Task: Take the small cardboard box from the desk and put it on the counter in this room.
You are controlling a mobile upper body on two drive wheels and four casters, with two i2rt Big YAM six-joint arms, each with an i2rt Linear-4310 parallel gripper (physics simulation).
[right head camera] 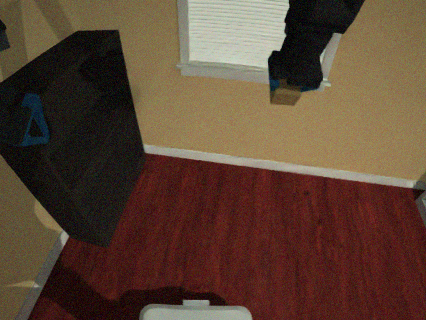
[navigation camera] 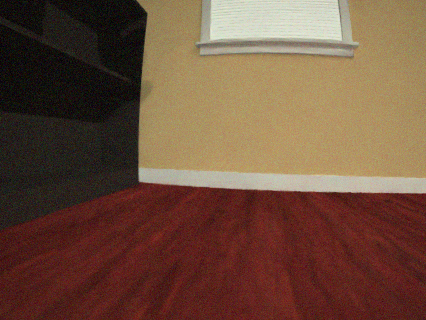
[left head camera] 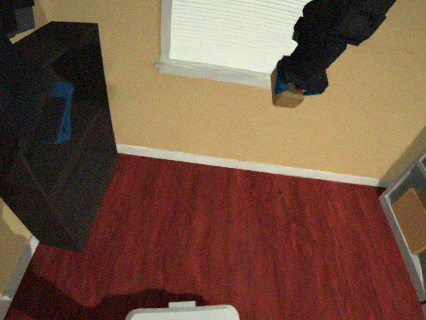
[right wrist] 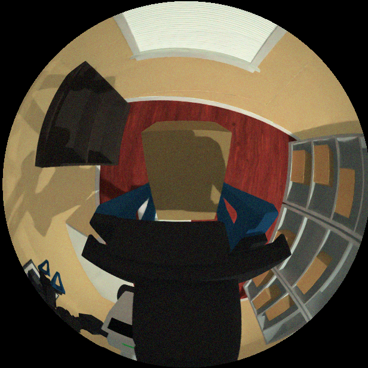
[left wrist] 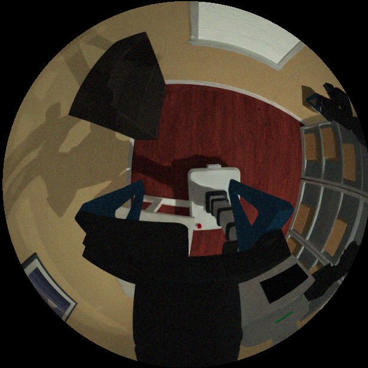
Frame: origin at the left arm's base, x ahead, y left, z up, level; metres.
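Where they show: left gripper, between the fingertips: (right head camera: pixel 22 136) (left head camera: pixel 35 133); right gripper, between the fingertips: (right head camera: pixel 284 89) (left head camera: pixel 286 93).
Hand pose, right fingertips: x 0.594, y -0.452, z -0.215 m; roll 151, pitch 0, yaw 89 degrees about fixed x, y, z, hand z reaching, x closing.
Observation:
After its pixels a point has its place.
The small cardboard box (left head camera: pixel 288 99) {x 0.561, y -0.444, z -0.212 m} (right head camera: pixel 285 95) {x 0.558, y -0.445, z -0.208 m} (right wrist: pixel 187 160) is between the blue fingers of my right gripper (left head camera: pixel 297 90) {x 0.594, y -0.452, z -0.215 m} (right head camera: pixel 292 87) {x 0.594, y -0.452, z -0.215 m} (right wrist: pixel 185 183), which is shut on it. It is held in the air, in front of the wall by the window in both head views. My left gripper (left wrist: pixel 186 184) is open and empty. One of its blue fingers shows against the dark bookcase in the head views. A pale flat surface (right wrist: pixel 95 255), perhaps the desk, shows at the lower left of the right wrist view, partly hidden. I cannot make out a counter.
A tall dark bookcase (left head camera: pixel 65 210) {x 0.929, y 0.506, z -1.310 m} (right head camera: pixel 95 210) {x 0.907, y 0.485, z -1.310 m} (navigation camera: pixel 70 150) {x 1.254, y 0.551, z -1.209 m} stands at the left. A window (left head camera: pixel 225 35) {x 1.448, y -0.445, z -0.370 m} (navigation camera: pixel 275 20) {x 1.435, y -0.525, z -0.440 m} is in the wall ahead. A grey shelf unit (left head camera: pixel 400 240) {x 0.609, y -1.924, z -1.361 m} (right wrist: pixel 320 221) with several cardboard boxes stands at the right. My white base (left head camera: pixel 185 314) {x 0.285, y -0.237, z -1.150 m} shows below.

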